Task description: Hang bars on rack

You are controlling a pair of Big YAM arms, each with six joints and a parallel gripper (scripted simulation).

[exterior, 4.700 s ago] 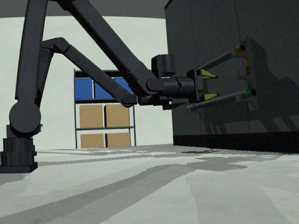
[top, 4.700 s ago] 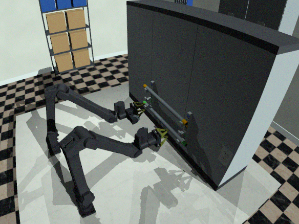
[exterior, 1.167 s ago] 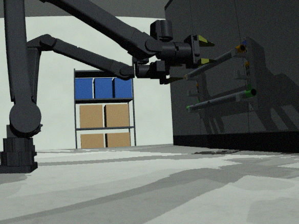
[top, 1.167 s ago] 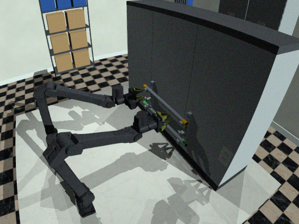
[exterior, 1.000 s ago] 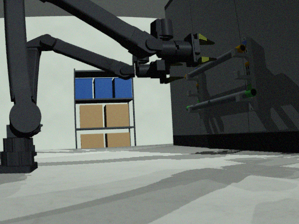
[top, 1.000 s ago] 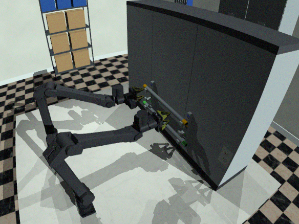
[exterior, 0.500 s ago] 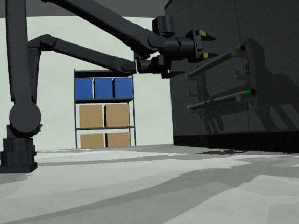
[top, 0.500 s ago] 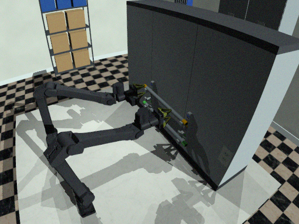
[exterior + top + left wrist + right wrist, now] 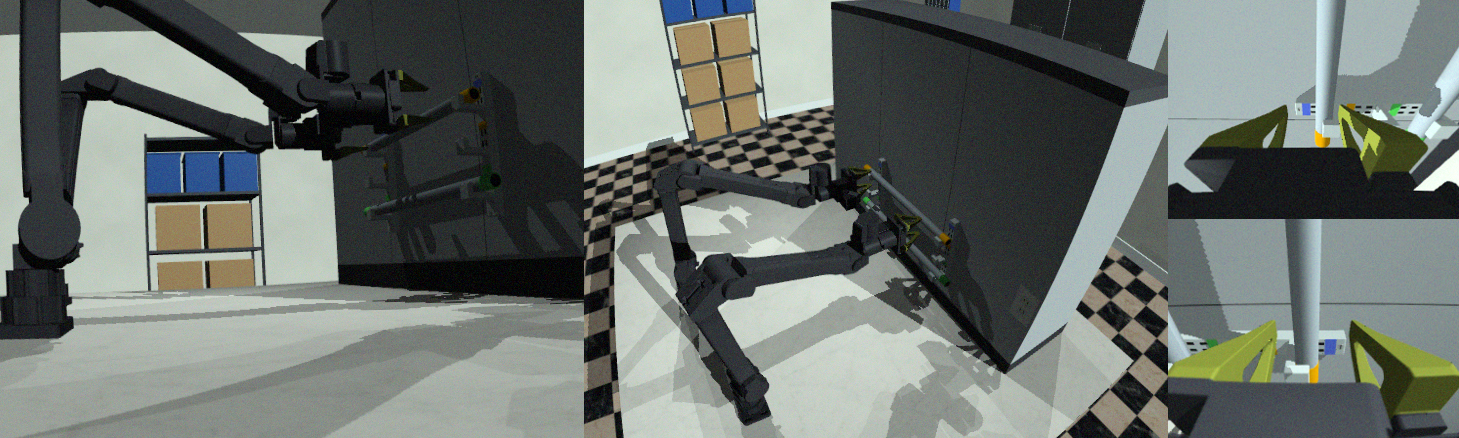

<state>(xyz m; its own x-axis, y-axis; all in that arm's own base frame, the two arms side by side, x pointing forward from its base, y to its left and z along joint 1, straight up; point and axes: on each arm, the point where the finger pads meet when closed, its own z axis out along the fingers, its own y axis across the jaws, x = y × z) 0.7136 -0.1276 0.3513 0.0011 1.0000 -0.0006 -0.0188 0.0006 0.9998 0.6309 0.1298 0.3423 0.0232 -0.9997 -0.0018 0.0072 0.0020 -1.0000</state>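
Right now the orange-ended bar is 2 cm ahead of my left hand, 15 cm to the right of it and 2 cm below it. The rest, counted from my left hand: green-ended bar 2 cm ahead, 17 cm to the right, 17 cm below; then grey cabinet wall 22 cm ahead, 15 cm to the right, 10 cm above; then wall outlet 1 cm behind, 68 cm to the right, 5 cm below.
My right hand is 140 mm to the right of the orange-ended bar, 60 mm short of it and 10 mm above it. From my right hand the other things lie so: green-ended bar (160 mm below, 120 mm to the left, 60 mm ahead); then grey cabinet wall (260 mm ahead, 140 mm to the left, 110 mm above); then wall outlet (390 mm to the right, 40 mm below, 30 mm ahead).
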